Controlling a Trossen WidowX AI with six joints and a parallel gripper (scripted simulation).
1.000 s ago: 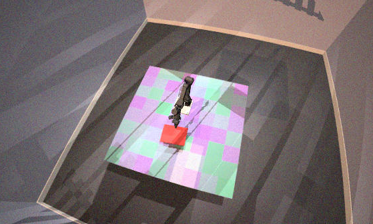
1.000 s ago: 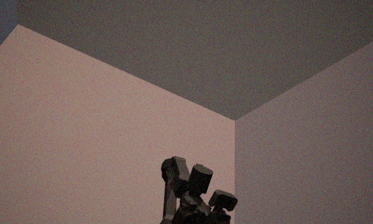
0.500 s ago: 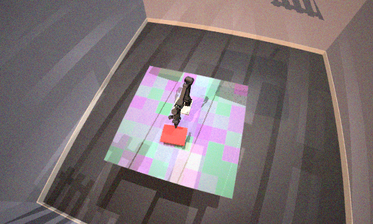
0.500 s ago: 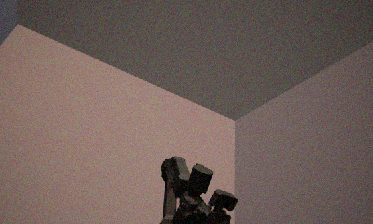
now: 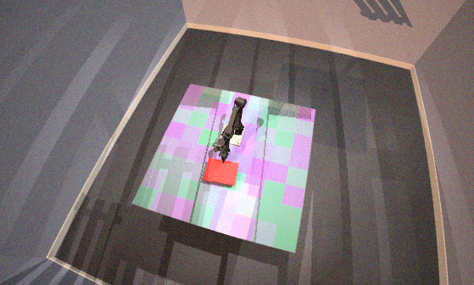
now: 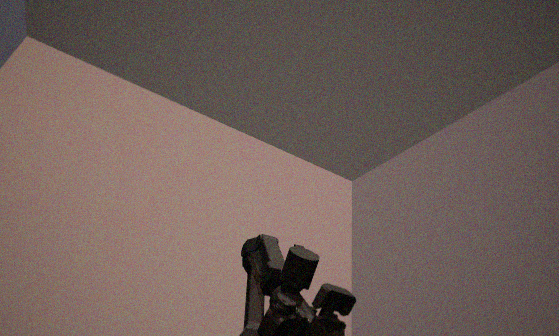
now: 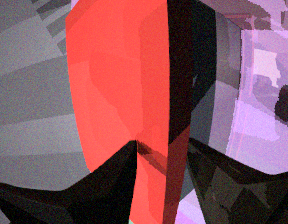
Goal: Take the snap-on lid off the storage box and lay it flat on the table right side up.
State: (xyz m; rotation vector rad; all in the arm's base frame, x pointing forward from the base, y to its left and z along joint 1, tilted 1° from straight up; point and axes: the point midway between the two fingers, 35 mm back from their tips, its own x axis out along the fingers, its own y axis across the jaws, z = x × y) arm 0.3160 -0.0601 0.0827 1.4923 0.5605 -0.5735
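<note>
My gripper tip is 8 cm short of the red lid and 1 cm below it. Round my gripper tip: storage box (8 cm ahead, 4 cm below).
</note>
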